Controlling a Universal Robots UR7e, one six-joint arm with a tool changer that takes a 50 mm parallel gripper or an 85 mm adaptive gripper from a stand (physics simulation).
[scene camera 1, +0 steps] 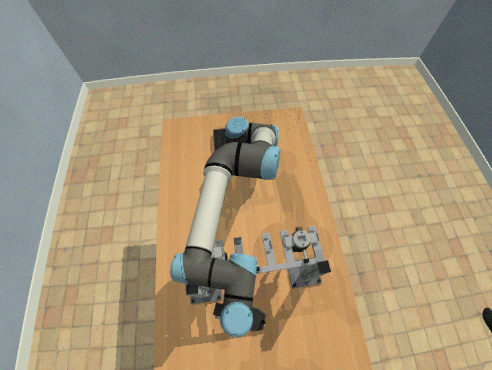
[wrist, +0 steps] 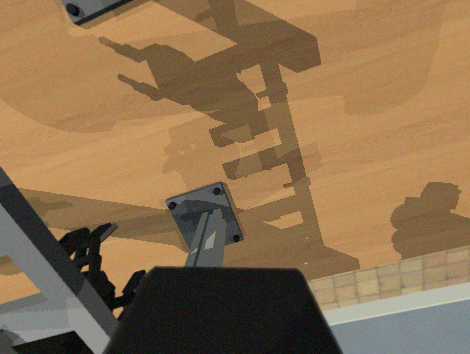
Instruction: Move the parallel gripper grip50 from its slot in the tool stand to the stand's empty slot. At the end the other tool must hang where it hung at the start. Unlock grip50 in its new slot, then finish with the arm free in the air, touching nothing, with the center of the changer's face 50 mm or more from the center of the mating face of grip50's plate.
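Frame: origin at the arm's base, x ahead, y right, z down, level; centimetres.
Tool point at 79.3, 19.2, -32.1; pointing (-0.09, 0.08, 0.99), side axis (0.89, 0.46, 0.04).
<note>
A point is followed by its place in that frame, as x, y, z.
The stand (scene camera 1: 281,267) {69.2, -0.6, -24.5} (wrist: 56,255) {68.2, 16.4, -23.9} has fork slots. In the scene view a tool with a round grey plate (scene camera 1: 301,240) {61.7, -10.7, -25.1} hangs in the right slot. Its fingers are hidden there; it seems to be grip50. The middle slot looks empty. The arm covers the left slot. In the wrist view the black linkage fingers of the adaptive gripper (wrist: 117,257) stand apart below the rail. The arm's wrist (scene camera 1: 236,320) {81.0, 17.6, -53.6} is on the near side of the stand, left of centre. No gripper fingers show on it, and the changer's face is hidden. A black block (wrist: 222,312) fills the bottom centre of the wrist view.
The stand's base plates (scene camera 1: 306,277) {74.1, -12.5, -7.6} (scene camera 1: 205,296) {71.2, 29.8, -9.2} (wrist: 182,217) {62.8, 28.1, 2.5} are on the wooden table (scene camera 1: 185,140) {-17.9, 28.4, 3.7} (wrist: 375,150) {102.5, 31.2, 3.7}. A post (wrist: 214,245) {70.9, 29.7, -8.8} rises from one plate. The forearm (scene camera 1: 209,210) {51.7, 18.8, -49.9} passes over the table to the left part of the stand. Shadows cross the table.
</note>
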